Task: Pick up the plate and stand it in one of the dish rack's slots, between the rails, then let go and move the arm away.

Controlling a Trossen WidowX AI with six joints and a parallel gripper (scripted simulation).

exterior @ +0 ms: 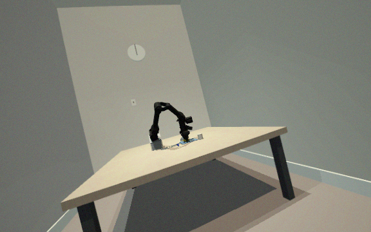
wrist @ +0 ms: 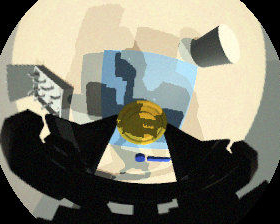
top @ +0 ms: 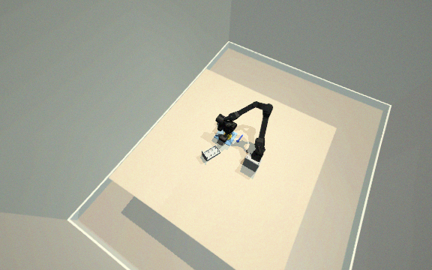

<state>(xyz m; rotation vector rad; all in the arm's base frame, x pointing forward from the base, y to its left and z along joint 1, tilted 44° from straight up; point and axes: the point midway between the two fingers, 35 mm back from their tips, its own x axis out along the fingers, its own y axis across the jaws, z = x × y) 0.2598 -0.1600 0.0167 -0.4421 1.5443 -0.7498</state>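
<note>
Now: gripper tip 20 mm short of the light blue mat and 10 mm to the left of it. Round my gripper tip: blue utensil: 100 mm behind, 20 mm to the right; yellow plate: 10 mm above; grey dish rack: 50 mm ahead, 190 mm to the left, 20 mm above.
</note>
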